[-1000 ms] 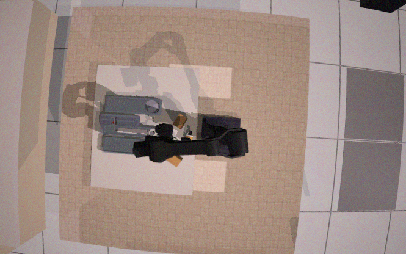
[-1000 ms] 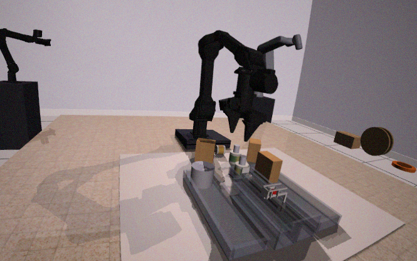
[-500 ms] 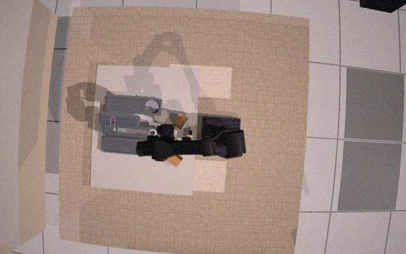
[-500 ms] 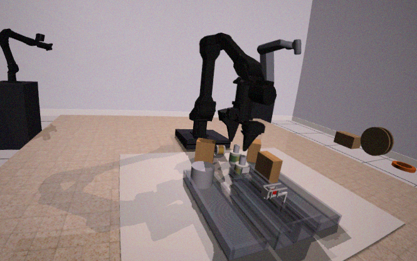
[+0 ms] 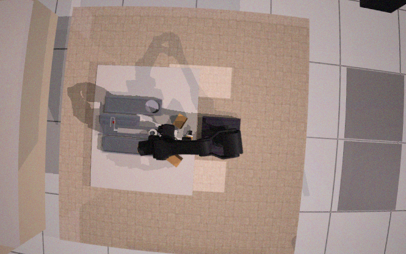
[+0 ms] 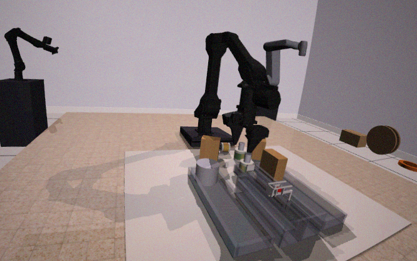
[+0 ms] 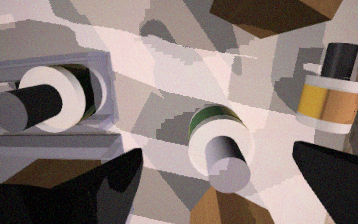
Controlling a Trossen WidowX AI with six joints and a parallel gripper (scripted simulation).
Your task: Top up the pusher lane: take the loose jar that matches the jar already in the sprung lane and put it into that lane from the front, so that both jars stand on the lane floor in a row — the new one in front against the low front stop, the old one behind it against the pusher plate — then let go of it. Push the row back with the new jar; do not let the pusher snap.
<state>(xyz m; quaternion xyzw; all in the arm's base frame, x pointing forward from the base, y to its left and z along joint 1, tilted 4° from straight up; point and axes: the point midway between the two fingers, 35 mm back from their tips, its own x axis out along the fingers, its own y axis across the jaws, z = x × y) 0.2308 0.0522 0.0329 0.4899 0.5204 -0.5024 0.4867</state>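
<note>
My gripper tip is 120 mm short of the brown box and 40 mm to the right of it. Also, from my gripper tip: red mark: 280 mm ahead, 70 mm to the right, 30 mm above; then grey lane: 250 mm ahead, 60 mm to the right, 20 mm below; then grey cylinder: 160 mm to the right, 110 mm ahead, 10 mm below.
</note>
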